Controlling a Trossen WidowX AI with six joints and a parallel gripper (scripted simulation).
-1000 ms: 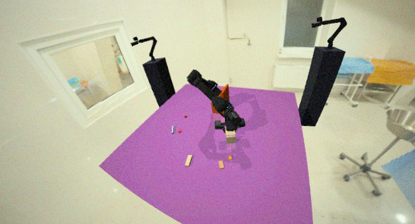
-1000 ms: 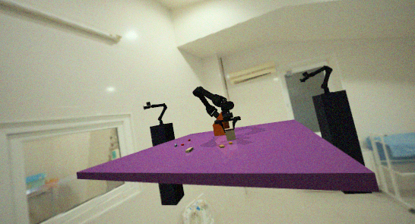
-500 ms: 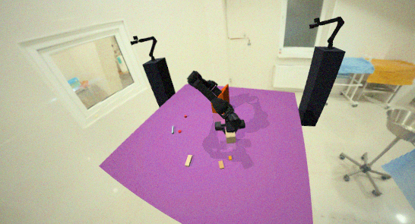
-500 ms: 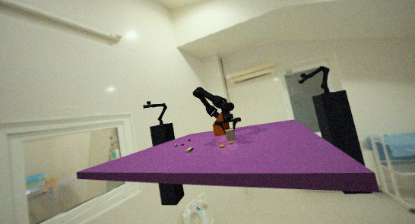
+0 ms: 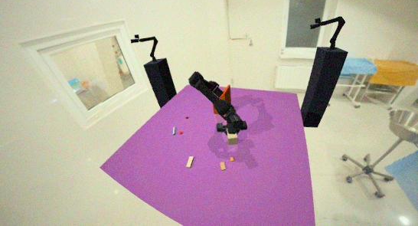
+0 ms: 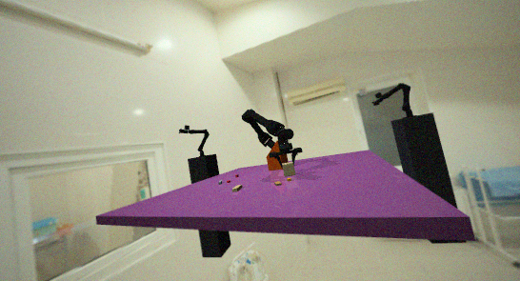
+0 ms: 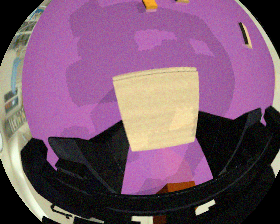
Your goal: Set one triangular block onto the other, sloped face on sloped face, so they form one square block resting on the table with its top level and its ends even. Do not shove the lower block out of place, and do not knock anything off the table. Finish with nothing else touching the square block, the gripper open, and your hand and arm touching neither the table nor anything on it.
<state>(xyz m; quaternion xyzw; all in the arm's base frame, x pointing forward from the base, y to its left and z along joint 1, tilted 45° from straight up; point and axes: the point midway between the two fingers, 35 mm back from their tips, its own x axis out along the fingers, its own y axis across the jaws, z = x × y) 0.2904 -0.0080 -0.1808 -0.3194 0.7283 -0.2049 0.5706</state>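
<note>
Now: the triangular block 10 mm above my gripper tip. Round my gripper tip: red bead: 420 mm to the right, 190 mm behind, 30 mm below; then red bit: 390 mm to the right, 40 mm below, 10 mm behind; then orange piece: 160 mm ahead, 40 mm below, 20 mm to the left.
</note>
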